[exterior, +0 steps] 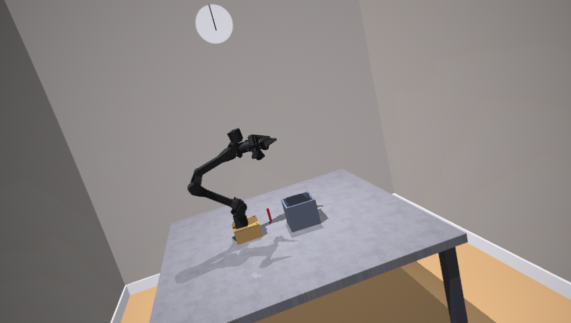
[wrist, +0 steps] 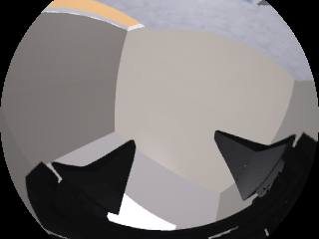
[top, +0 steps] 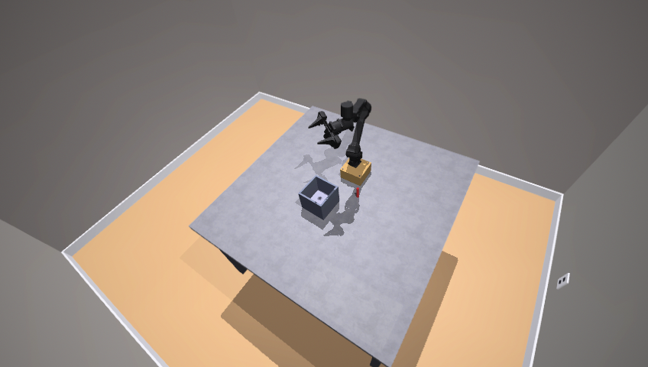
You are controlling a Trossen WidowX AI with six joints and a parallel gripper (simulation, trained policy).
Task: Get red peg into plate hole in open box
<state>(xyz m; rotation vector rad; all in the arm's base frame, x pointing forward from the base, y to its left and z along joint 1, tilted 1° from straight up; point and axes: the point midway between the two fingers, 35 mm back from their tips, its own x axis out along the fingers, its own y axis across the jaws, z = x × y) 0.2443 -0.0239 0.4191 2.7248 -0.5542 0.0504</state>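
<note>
The red peg lies 130 mm behind my gripper tip, 160 mm to the left of it and 460 mm below it. Also, from my gripper tip: plate: 40 mm ahead, 10 mm to the left, 450 mm below.
</note>
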